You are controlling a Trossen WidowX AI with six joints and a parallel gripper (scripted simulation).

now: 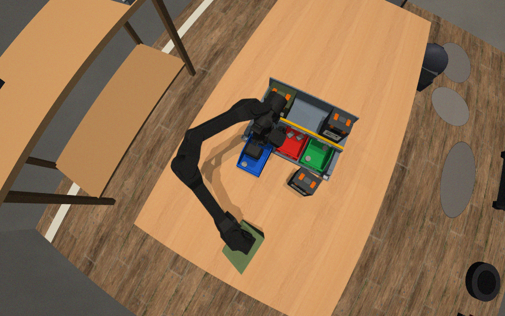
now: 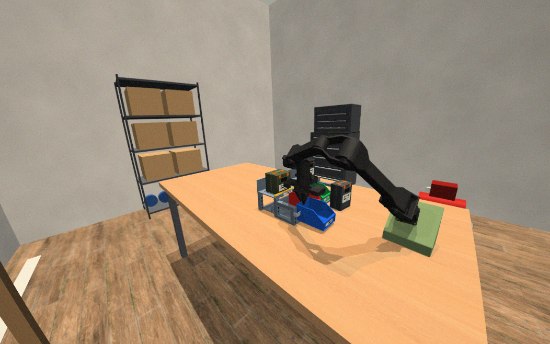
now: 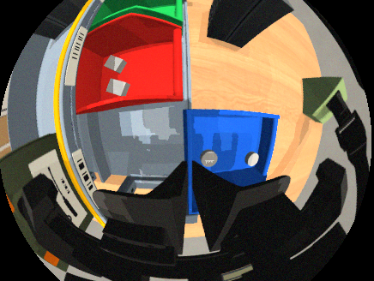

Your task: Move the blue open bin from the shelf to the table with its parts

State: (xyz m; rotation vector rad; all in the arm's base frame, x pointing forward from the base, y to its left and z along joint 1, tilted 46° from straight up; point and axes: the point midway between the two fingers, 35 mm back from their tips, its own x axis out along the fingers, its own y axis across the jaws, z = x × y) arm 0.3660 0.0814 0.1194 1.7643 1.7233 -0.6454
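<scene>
The blue open bin lies 6 cm behind my hand and 5 cm below it. Also, from my hand: olive case (15 cm ahead, 1 cm to the left, 5 cm above); red bin (8 cm ahead, 11 cm to the right, 6 cm below); green bin (8 cm ahead, 22 cm to the right, 6 cm below).
</scene>
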